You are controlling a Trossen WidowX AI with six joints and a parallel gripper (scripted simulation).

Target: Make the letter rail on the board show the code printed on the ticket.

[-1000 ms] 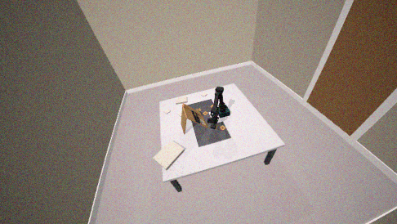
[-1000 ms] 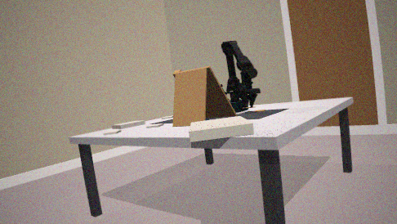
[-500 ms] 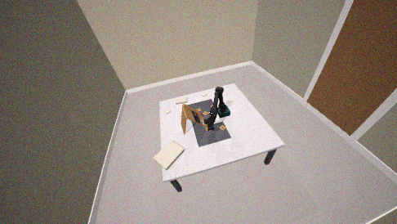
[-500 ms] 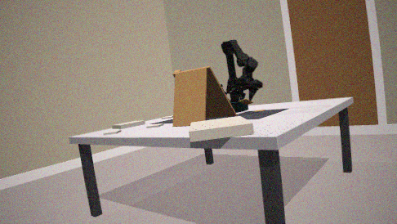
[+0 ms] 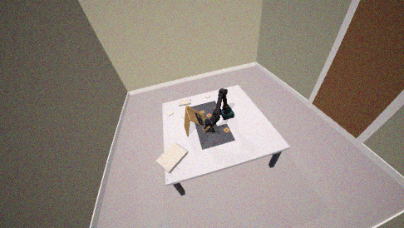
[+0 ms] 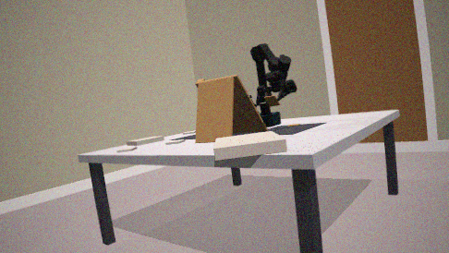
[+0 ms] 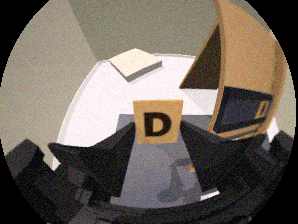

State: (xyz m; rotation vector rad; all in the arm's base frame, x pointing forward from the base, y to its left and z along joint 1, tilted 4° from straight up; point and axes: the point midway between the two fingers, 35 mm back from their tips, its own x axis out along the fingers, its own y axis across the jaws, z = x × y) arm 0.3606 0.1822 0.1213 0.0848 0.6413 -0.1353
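Now: gripper tip 150 mm to the left of the white ticket, 70 mm past it and 70 mm above it. Round my gripper tip: cream book: 430 mm ahead, 130 mm below, 40 mm to the left; then orange letter tile: right at my gripper tip; then dark mat: 220 mm to the right, 190 mm behind, 140 mm below.
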